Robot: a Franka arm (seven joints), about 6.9 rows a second.
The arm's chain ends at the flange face. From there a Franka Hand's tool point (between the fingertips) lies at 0.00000 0.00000 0.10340 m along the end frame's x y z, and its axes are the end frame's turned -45 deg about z.
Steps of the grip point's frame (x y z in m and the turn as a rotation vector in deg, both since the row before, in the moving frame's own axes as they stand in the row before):
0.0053 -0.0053 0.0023 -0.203 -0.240 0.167
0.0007 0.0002 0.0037 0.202 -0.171 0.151
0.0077 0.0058 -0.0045 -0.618 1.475 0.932
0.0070 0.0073 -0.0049 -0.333 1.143 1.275
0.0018 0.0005 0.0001 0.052 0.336 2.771
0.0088 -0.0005 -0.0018 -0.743 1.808 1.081
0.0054 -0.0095 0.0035 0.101 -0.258 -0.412
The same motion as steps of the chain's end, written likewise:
0.0000 -0.0081 0.0023 -0.313 -0.026 0.167
0.0011 -0.0003 0.0037 0.022 -0.264 0.151
0.0069 -0.0003 -0.0045 0.606 1.480 0.932
0.0082 0.0012 -0.0049 0.573 1.044 1.275
0.0013 -0.0004 0.0001 0.274 0.201 2.771
0.0026 -0.0052 -0.0017 0.753 1.804 1.081
-0.0024 -0.0107 0.0035 -0.111 -0.254 -0.412

